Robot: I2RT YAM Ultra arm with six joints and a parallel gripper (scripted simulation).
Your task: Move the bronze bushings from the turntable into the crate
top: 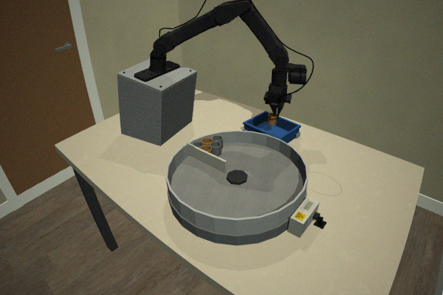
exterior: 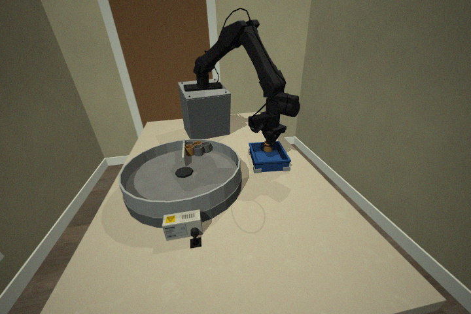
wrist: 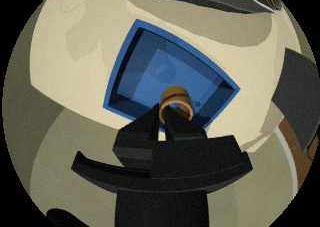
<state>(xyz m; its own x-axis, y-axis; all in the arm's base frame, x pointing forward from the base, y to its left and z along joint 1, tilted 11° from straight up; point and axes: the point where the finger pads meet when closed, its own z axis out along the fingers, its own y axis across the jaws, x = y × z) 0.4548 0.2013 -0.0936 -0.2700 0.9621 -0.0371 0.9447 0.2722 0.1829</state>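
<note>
The blue crate lies 20 mm behind my hand and 60 mm below it. Also, from my hand: grey turntable: 40 mm ahead, 370 mm to the right, 30 mm below.
</note>
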